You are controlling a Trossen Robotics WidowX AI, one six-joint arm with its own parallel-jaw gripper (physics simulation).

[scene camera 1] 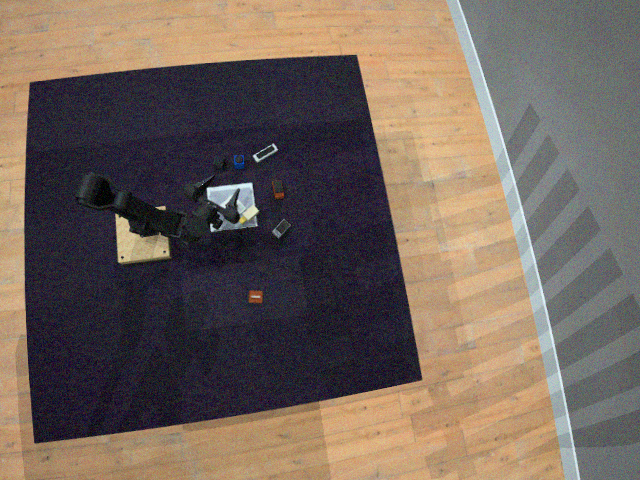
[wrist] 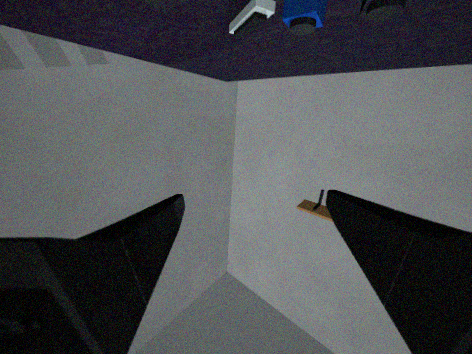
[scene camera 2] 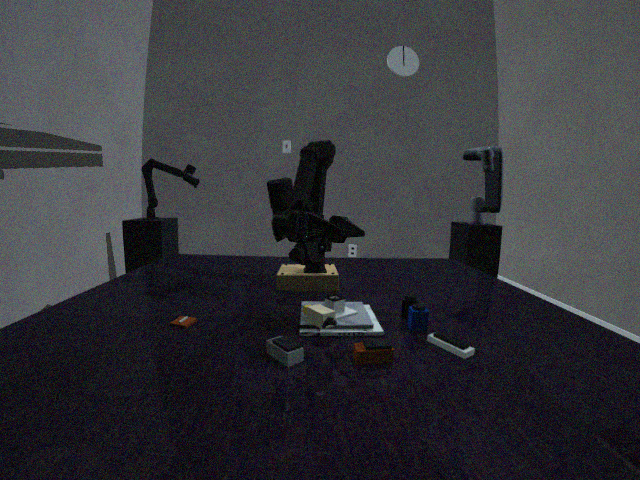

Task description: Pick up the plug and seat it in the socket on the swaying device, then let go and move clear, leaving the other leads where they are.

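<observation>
The plug, a cream block (scene camera 1: 250,212) (scene camera 2: 318,314) with a yellow end, lies on the grey top of the device (scene camera 1: 222,193) (scene camera 2: 361,321), at its front corner in scene camera 2. It is beside the small grey socket block (scene camera 2: 336,304) and appears apart from it. The socket is partly hidden by the arm in scene camera 1. My gripper (scene camera 1: 225,183) (wrist: 254,198) is wide open and empty, raised well above the device. The plug and socket do not show in the wrist view.
A black block (scene camera 1: 220,163), a blue block (scene camera 1: 238,161) (scene camera 2: 418,319) (wrist: 305,6) and a white-rimmed piece (scene camera 1: 255,157) (scene camera 2: 439,343) stand beside the device. An orange block (scene camera 1: 279,194) (scene camera 2: 373,355) and a grey block (scene camera 1: 277,233) (scene camera 2: 283,353) stand in front. A flat orange piece (scene camera 1: 255,300) (scene camera 2: 178,322) lies apart.
</observation>
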